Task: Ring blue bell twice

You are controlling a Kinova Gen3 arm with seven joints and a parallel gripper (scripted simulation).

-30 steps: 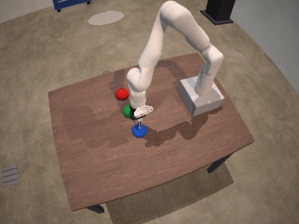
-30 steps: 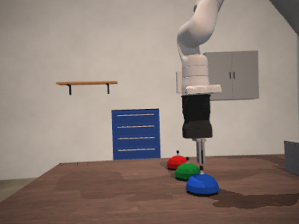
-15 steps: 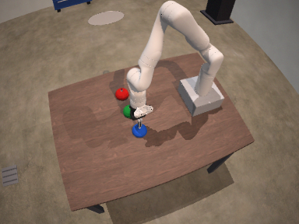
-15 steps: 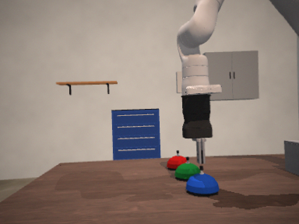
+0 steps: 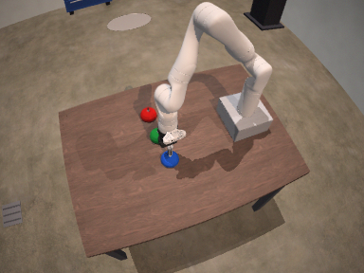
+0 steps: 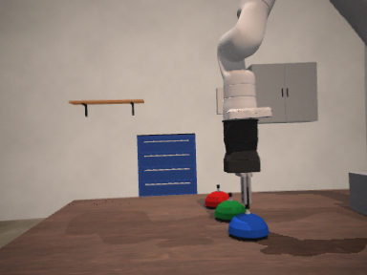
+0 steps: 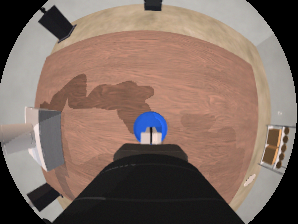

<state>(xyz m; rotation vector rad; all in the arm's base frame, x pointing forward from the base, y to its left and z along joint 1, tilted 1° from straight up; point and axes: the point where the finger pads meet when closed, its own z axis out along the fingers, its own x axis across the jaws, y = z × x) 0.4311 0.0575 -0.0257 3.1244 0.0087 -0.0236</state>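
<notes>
Now: hand 5 cm above the blue bell. Also, from my hand: red bell (27 cm to the right, 5 cm below); then green bell (14 cm to the right, 5 cm below).
</notes>
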